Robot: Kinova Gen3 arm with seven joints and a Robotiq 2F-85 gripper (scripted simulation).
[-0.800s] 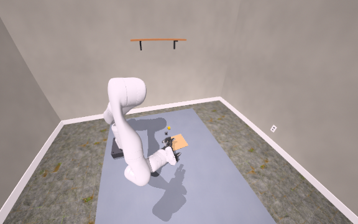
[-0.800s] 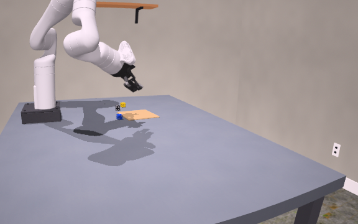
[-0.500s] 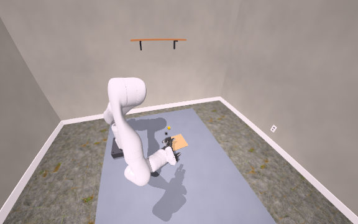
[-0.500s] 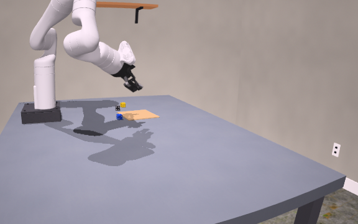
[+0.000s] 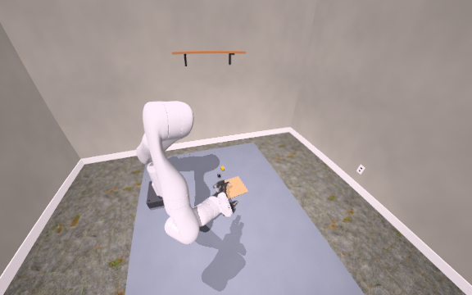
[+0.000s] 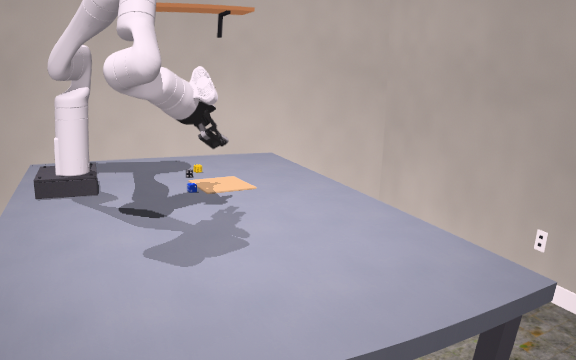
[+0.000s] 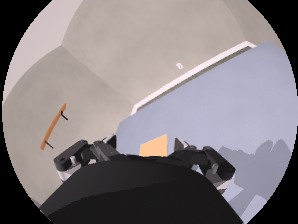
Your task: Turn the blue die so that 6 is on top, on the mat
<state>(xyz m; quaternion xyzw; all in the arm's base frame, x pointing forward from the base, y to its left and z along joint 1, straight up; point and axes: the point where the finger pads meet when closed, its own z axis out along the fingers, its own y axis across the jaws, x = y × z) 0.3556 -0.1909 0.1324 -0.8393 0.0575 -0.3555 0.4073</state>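
The blue die lies 40 mm behind my hand, 130 mm to the left of it and 170 mm below it. Also, from my hand: black die: 20 mm behind, 290 mm to the left, 170 mm below; mat: 50 mm ahead, 180 mm to the left, 180 mm below; yellow die: 20 mm ahead, 350 mm to the left, 170 mm below.
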